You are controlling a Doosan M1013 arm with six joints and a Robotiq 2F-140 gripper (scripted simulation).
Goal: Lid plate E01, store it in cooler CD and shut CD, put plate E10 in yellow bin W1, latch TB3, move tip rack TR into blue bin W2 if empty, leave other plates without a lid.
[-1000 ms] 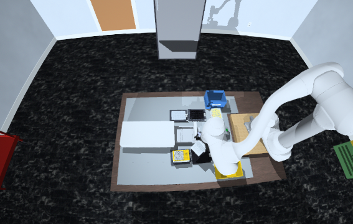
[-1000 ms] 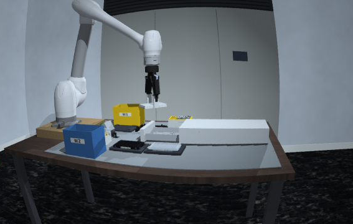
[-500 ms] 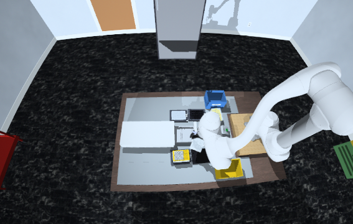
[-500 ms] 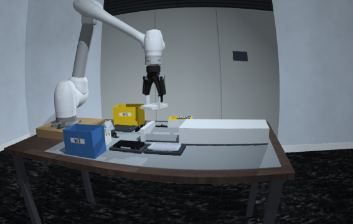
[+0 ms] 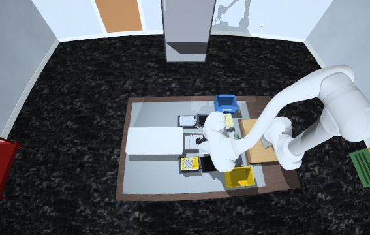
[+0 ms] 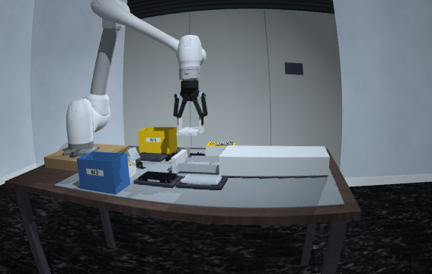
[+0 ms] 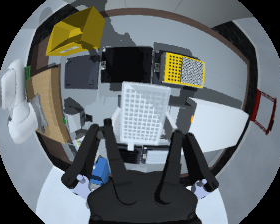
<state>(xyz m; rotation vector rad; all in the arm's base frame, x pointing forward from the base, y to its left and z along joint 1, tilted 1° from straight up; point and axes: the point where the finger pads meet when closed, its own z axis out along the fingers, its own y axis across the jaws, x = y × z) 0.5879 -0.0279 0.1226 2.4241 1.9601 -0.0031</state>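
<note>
My gripper is now 14 cm above the drawer, 9 cm to the left of it and 6 cm short of it. The rest, counted from my hand: yellow tip rack TR 12 cm ahead, 11 cm below, 8 cm to the left; then white well plate 2 cm below; then grey plate lid 1 cm below.
</note>
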